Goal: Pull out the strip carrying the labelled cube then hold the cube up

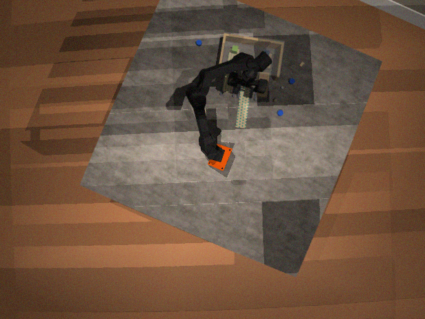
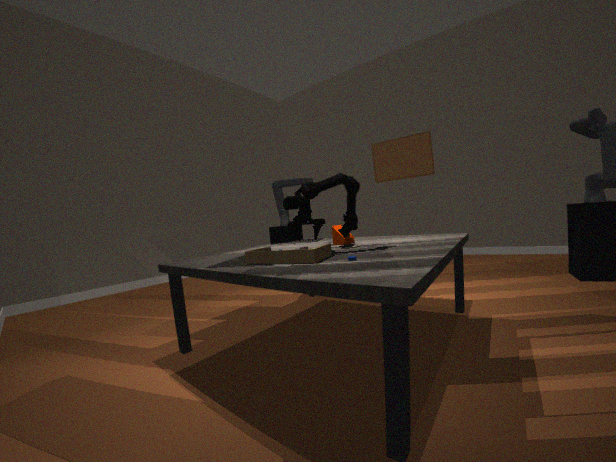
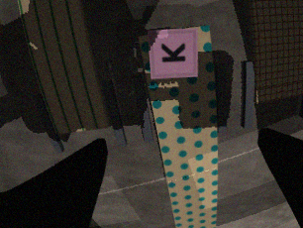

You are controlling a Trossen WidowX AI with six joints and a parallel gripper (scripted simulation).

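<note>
Now: the pink cube marked k 40 mm below my gripper tip, 40 mm ahead of it and 10 mm to the left of it. Also, from my gripper tip: tan gridded strip 90 mm to the right, 80 mm ahead, 60 mm below.
</note>
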